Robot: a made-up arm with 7 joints.
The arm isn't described. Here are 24 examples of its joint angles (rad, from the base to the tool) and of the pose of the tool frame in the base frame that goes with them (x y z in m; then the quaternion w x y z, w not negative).
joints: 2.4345 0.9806 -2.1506 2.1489 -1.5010 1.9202 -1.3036
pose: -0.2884 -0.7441 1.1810 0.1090 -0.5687 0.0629 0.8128
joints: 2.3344 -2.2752 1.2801 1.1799 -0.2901 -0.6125 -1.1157
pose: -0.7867 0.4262 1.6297 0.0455 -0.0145 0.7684 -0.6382
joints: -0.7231 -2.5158 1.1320 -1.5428 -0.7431 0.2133 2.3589
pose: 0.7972 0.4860 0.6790 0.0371 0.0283 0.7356 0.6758
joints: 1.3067 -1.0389 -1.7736 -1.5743 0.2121 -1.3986 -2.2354
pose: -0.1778 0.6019 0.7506 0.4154 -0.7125 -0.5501 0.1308
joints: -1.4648 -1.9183 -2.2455 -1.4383 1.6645 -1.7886 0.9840
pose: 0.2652 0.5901 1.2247 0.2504 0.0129 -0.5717 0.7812
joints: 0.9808 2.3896 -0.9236 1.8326 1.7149 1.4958 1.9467
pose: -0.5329 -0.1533 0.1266 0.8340 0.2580 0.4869 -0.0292
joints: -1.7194 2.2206 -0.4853 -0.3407 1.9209 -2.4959 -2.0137
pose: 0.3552 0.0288 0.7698 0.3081 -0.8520 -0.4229 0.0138
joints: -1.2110 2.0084 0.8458 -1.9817 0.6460 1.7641 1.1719
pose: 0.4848 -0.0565 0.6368 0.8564 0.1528 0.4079 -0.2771
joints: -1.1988 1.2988 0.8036 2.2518 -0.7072 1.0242 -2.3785
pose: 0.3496 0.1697 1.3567 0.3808 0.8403 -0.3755 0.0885
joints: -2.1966 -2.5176 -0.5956 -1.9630 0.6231 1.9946 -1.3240
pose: 0.5717 0.4522 0.9506 0.0867 -0.8709 0.4807 0.0545
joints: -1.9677 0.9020 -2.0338 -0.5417 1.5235 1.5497 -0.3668
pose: 0.4745 -0.1789 0.9933 0.6013 0.4038 -0.6618 0.1934
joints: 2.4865 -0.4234 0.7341 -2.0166 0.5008 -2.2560 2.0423
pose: -0.2127 0.1322 0.7847 0.5407 0.0280 0.8401 0.0348
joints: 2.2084 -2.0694 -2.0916 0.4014 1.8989 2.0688 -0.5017
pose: 0.0308 0.5816 1.0475 0.5135 -0.1643 0.2973 0.7880
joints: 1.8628 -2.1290 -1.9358 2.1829 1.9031 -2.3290 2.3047
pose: -0.6726 0.7522 0.9596 0.7759 -0.0235 -0.4393 -0.4521
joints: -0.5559 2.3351 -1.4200 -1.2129 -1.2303 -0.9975 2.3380
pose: 0.3242 -0.6604 0.1477 0.7824 0.5165 0.2069 0.2797
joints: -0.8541 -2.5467 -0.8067 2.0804 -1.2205 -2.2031 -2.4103
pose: 0.0779 0.6415 -0.4342 0.3077 0.7182 -0.3290 -0.5304
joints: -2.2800 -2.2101 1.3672 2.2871 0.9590 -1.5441 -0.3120
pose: 0.7165 0.6264 1.1020 0.2599 0.9367 0.0490 0.2293
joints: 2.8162 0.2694 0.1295 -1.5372 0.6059 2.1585 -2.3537
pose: -0.2213 0.2065 0.8917 0.3115 0.8372 0.0421 0.4476
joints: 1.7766 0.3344 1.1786 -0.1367 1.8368 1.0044 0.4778
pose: -0.2935 0.3290 0.7259 0.2691 -0.9528 -0.1387 -0.0242
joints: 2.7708 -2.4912 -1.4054 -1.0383 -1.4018 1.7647 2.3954
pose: 0.3582 0.3367 1.7760 0.7042 0.2195 -0.5951 -0.3192
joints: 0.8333 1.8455 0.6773 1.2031 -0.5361 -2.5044 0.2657
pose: 0.1029 -0.5780 0.0224 0.0956 -0.1933 -0.9365 0.2763
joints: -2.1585 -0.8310 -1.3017 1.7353 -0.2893 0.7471 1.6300
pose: -0.4895 0.4327 1.0796 0.0533 0.5853 -0.6964 0.4118
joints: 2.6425 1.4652 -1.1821 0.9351 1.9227 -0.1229 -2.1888
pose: -0.2659 -0.0446 0.9640 0.1744 -0.5975 0.4955 -0.6058
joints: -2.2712 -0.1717 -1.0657 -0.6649 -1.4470 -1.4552 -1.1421
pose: -0.4645 0.9545 0.9433 0.0912 -0.7983 0.0082 0.5953
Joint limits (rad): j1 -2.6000..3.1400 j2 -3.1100..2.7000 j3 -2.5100..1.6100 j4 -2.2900..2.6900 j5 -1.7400..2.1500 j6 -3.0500..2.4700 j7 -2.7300..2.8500
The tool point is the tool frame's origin. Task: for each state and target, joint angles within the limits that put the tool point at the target. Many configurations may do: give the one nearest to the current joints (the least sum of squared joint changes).
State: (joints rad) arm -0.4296 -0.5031 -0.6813 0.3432 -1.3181 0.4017 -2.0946
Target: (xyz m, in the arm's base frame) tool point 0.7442 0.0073 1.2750
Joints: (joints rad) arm -0.0469 0.4018 -1.1246 0.3672 -1.6973 0.6229 -2.2796
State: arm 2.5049 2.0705 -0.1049 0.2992 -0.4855 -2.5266 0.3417
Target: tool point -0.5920 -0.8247 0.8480
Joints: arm 2.3273 1.7131 -0.3155 0.9441 -0.8753 -2.4489 0.4825
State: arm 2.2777 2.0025 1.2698 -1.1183 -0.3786 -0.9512 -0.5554
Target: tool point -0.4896 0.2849 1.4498
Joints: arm 2.3757 1.9785 1.2885 -1.3460 -0.1218 -0.9974 -0.5279
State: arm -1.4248 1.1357 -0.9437 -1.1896 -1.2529 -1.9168 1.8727
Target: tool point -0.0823 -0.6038 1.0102
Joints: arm -1.6124 1.4407 -1.4593 -1.6802 -1.3271 -1.9949 1.9047
